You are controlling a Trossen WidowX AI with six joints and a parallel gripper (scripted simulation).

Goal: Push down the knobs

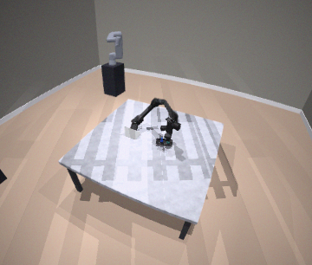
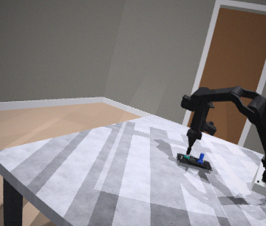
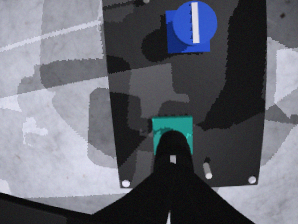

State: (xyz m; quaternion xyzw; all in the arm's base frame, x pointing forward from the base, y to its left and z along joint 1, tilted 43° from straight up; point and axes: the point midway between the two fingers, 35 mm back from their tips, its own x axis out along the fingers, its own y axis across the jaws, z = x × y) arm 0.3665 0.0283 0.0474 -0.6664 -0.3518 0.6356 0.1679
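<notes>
Right now my gripper tip is 1 cm above the black knob. Round my gripper tip: blue knob 6 cm behind, 2 cm to the right, 2 cm below.
</notes>
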